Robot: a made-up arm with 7 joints. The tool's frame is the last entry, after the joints.
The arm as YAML. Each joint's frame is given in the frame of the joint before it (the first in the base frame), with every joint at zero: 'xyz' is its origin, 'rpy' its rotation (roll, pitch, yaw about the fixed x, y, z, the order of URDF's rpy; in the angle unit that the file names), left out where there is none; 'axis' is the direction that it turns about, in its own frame. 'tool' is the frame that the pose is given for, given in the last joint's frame.
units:
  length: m
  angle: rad
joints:
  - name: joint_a
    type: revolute
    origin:
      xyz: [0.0, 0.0, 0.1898]
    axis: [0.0, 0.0, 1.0]
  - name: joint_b
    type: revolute
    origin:
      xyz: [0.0, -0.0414, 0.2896]
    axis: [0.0, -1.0, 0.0]
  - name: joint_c
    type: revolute
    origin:
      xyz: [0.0, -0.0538, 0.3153]
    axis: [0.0, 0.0, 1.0]
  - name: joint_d
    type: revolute
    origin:
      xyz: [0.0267, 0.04, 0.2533]
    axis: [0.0, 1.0, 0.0]
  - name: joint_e
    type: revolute
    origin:
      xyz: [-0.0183, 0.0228, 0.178]
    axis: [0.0, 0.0, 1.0]
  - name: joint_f
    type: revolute
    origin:
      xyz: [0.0, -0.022, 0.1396]
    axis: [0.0, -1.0, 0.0]
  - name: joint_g
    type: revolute
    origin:
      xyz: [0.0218, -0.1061, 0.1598]
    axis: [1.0, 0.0, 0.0]
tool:
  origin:
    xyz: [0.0, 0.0, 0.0]
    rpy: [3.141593, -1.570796, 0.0]
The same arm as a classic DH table. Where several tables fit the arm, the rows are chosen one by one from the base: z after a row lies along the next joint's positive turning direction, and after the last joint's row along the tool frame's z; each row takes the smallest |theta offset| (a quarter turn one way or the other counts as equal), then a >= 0, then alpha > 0; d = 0 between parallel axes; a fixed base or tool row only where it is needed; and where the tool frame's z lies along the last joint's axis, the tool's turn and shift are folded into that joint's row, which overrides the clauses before.
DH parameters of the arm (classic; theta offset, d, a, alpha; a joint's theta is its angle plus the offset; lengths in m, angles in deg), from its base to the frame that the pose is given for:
joint_a: 0 0.4794 0 90
joint_b: 0 0.0952 0 -90
joint_c: 0 0.5686 0.0267 -90
joint_d: 0 0.0628 -0.0183 90
joint_e: 0 0.3176 0 90
joint_f: 90 0.1281 0.1598 90
joint_g: 0 0.0218 0 0

